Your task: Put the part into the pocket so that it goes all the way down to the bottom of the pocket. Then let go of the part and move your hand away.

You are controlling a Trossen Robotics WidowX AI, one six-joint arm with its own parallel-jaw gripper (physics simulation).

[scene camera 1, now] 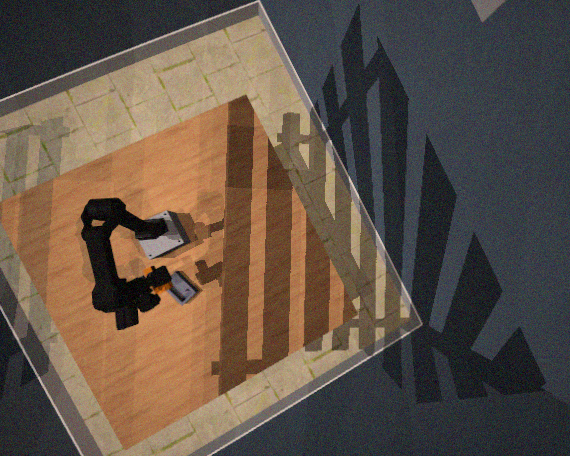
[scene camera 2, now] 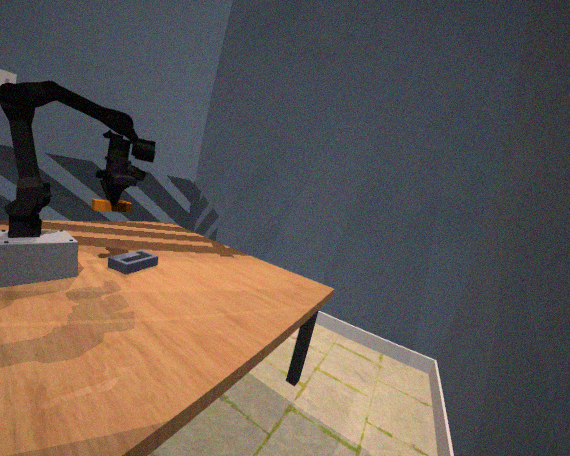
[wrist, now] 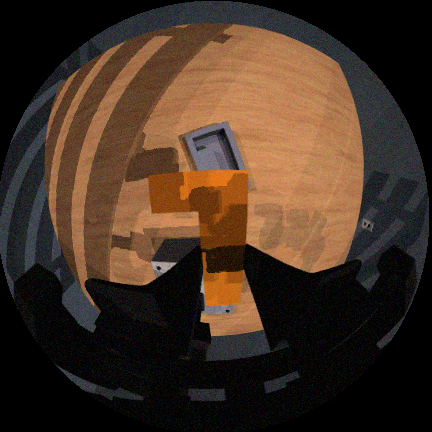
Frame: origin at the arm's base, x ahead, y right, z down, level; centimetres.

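Seen in the pictures: gripper, fingertip midpoint: (scene camera 1: 154,279) (scene camera 2: 112,204) (wrist: 221,249); arm's base, link origin: (scene camera 1: 158,227) (scene camera 2: 23,234).
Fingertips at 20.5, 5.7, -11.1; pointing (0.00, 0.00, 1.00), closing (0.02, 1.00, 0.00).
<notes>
Pixels of each thing's top centre, then the offset from my fingertips to it, as dx, dy, dz. Level surfaces: height alone.
- orange L-shaped part, top centre: (wrist: 200,257) (scene camera 2: 111,200) (scene camera 1: 156,279) +0.1, -1.5, -1.2
- grey block with the pocket, top centre: (wrist: 217,158) (scene camera 2: 134,256) (scene camera 1: 178,288) +8.4, +0.8, +18.0
- wooden table, surface height: dz +21.6
The orange L-shaped part (scene camera 1: 162,288) (scene camera 2: 101,205) (wrist: 225,192) is held flat. My gripper (scene camera 1: 158,277) (scene camera 2: 115,204) (wrist: 221,249) is shut on the long arm of the part. In the second scene view the part hangs well above the table, apart from the block. The grey block with the pocket (scene camera 2: 142,263) (wrist: 206,132) lies on the table. In the wrist view its near end is hidden behind the part, and the short arm of the part points left. Part of the recess shows, with shadow in it; its full outline is hidden.
The arm's light grey base box (scene camera 1: 172,242) (scene camera 2: 40,262) stands on the wooden table (scene camera 1: 165,350) (scene camera 2: 200,320) (wrist: 295,115) near the block. Dark striped shadows fall across the table. The table's edge and a dark leg (scene camera 2: 302,350) show in the second scene view.
</notes>
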